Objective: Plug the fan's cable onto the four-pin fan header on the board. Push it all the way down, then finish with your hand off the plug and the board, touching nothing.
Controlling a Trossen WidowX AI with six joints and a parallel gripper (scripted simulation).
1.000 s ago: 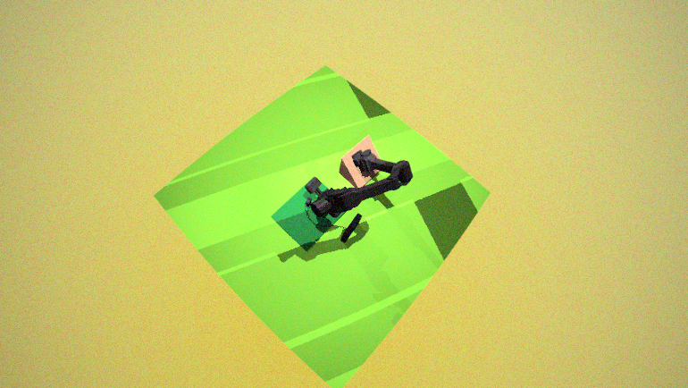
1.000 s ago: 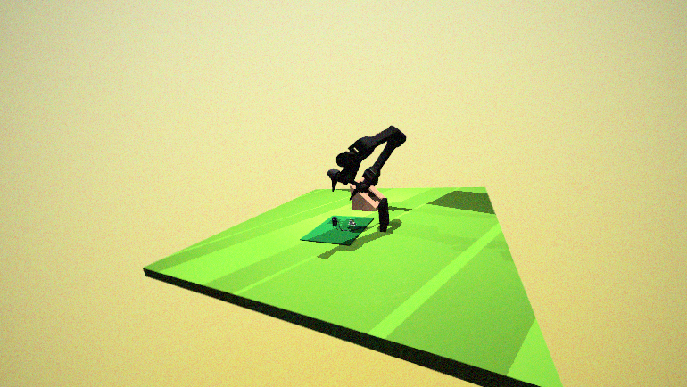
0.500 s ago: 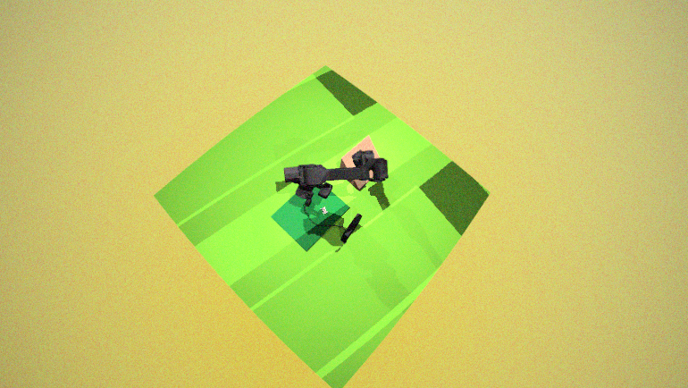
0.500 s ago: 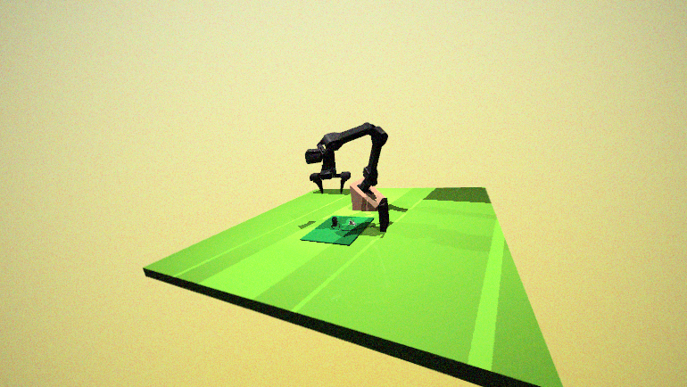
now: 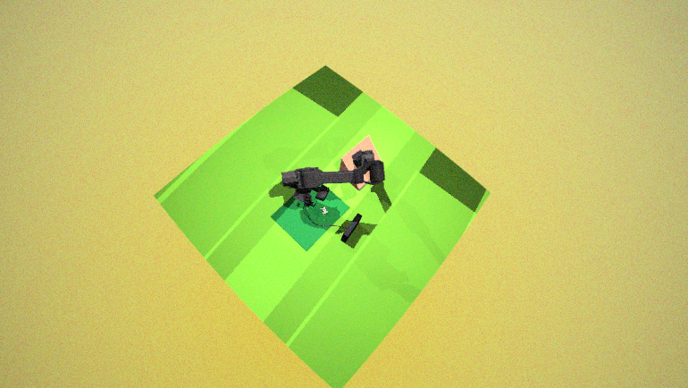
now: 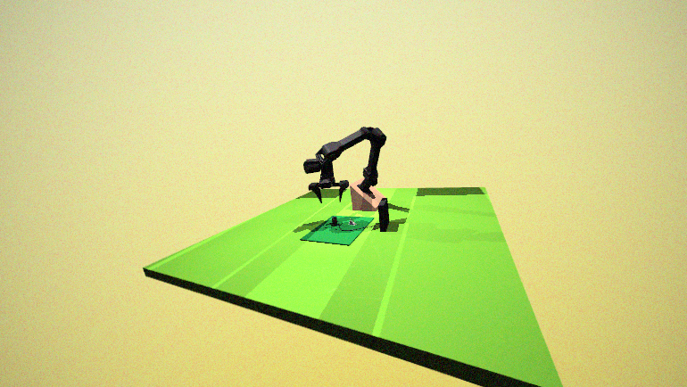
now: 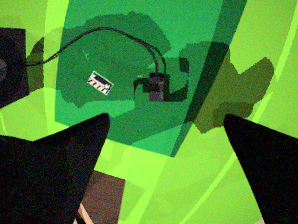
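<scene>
Now: the black plug 100 mm below my gripper tip and 10 mm to the left of it. Also, from my gripper tip: black fan (230 mm to the left, 60 mm below, 60 mm behind); then dark green board (130 mm below, 50 mm to the left, 20 mm ahead).
</scene>
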